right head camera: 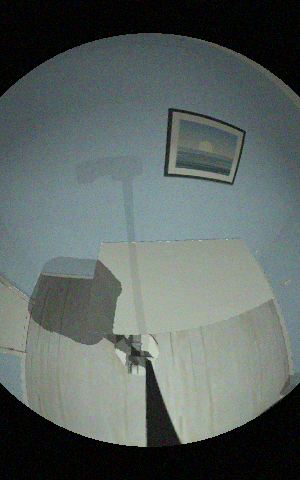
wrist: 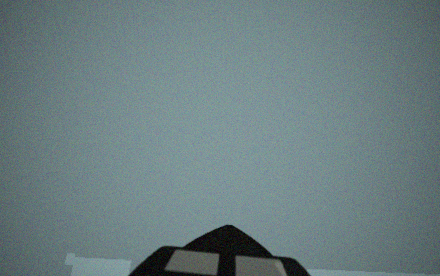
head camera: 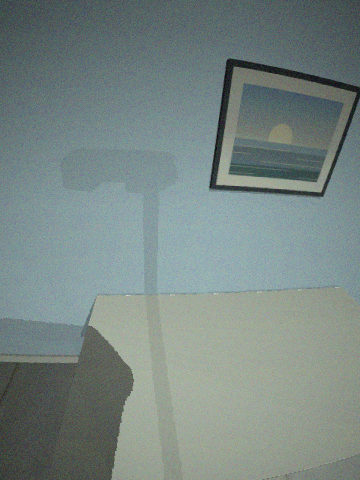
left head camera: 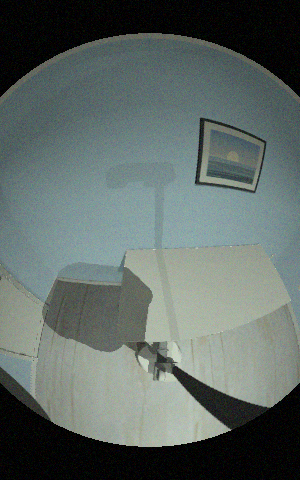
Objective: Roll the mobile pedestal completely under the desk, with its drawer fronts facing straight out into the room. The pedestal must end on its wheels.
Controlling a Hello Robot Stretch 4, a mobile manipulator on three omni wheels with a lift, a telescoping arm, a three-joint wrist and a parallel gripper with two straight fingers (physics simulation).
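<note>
The desk point(head camera: 260, 380) point(left head camera: 215, 290) point(right head camera: 190, 285) stands against the blue wall, its pale top seen from above. The top hides what is under it in the head views. My gripper point(wrist: 227, 244) is shut and empty, its fingertips together at the bottom of the wrist view, pointing at a plain blue-grey wall. The gripper does not show in the head views; my arm runs toward the desk's front edge and is hidden beyond it. The mobile pedestal does not show in any view, so its pose and the facing of its drawers cannot be told.
My round white base point(left head camera: 175, 350) point(right head camera: 152, 345) stands close to the desk's front edge. A framed picture point(head camera: 282, 132) point(left head camera: 232, 155) point(right head camera: 206, 145) hangs on the wall above the desk. A pale door-like panel point(left head camera: 20, 315) point(right head camera: 11, 315) is at the far left. A dark shadow falls across the desk's left end.
</note>
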